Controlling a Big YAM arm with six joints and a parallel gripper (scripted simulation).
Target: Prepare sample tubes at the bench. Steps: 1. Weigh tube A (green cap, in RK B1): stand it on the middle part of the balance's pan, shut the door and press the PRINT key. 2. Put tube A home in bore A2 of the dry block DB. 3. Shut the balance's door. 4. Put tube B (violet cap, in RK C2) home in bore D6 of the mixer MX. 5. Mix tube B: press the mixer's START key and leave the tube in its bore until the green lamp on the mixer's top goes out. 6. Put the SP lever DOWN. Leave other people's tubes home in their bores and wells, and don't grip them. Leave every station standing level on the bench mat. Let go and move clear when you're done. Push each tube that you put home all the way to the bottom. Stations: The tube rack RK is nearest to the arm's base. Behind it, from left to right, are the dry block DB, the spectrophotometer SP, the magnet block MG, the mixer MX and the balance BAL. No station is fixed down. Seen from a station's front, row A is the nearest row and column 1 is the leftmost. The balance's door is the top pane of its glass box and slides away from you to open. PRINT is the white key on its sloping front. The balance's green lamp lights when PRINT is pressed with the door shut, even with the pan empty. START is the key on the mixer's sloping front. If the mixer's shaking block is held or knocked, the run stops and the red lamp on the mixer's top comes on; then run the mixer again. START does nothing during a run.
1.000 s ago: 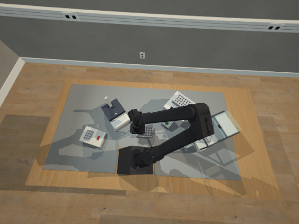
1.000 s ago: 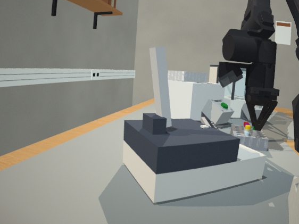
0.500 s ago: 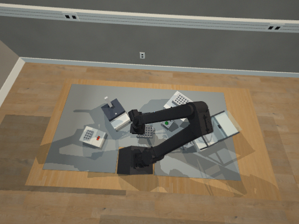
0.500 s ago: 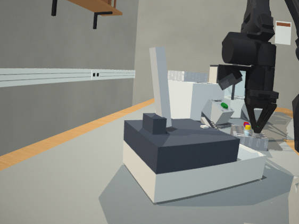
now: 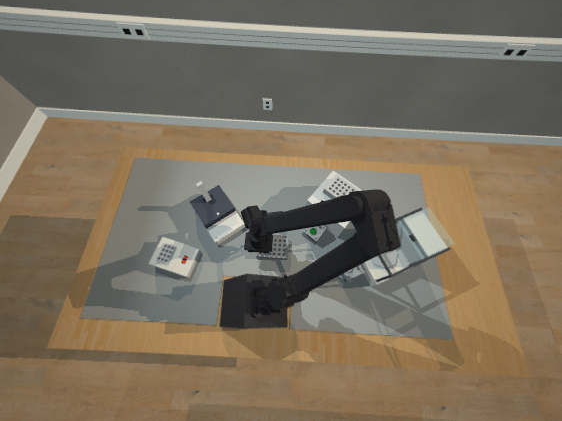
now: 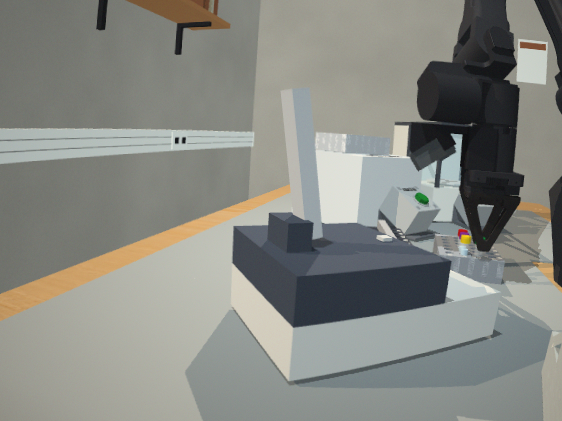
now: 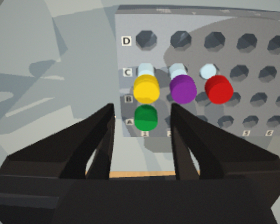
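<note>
Now: hand 2 cm short of the violet-capped tube B, 2 cm to the left of it and 2 cm above it. The rest, counted from my hand: rack RK 5 cm to the right, 3 cm below; magnet block 12 cm ahead, 4 cm to the right, 3 cm below; green start key 4 cm ahead, 22 cm to the right, 2 cm above.
</note>
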